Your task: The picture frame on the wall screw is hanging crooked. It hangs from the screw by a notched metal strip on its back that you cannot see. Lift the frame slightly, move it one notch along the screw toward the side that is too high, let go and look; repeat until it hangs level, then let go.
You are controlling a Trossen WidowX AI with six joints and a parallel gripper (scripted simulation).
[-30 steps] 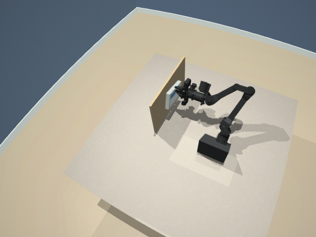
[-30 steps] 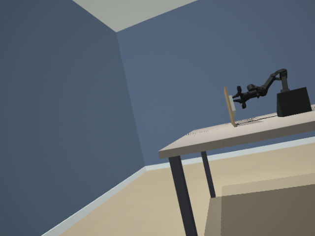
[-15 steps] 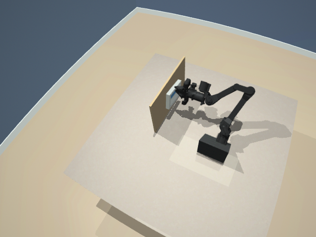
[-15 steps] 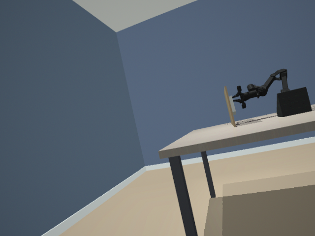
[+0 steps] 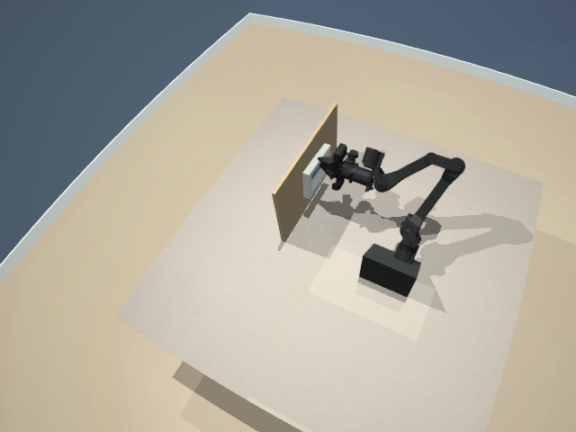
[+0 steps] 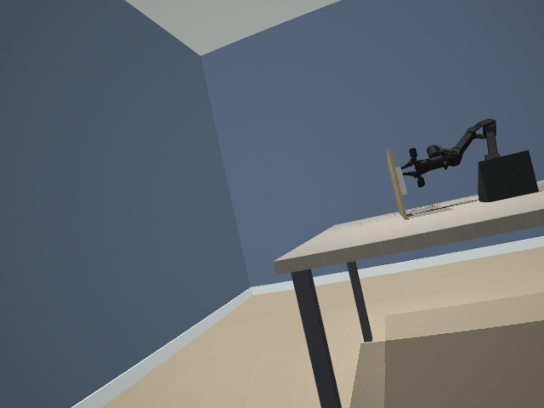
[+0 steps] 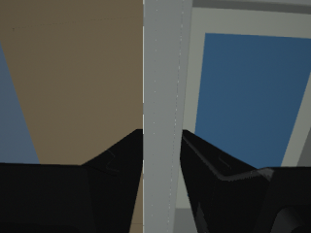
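Right now the picture frame is 5 cm below my gripper tip, 1 cm to the left of it and 1 cm ahead of it. Also, from my gripper tip: board: 6 cm below, 2 cm to the left, 2 cm ahead.
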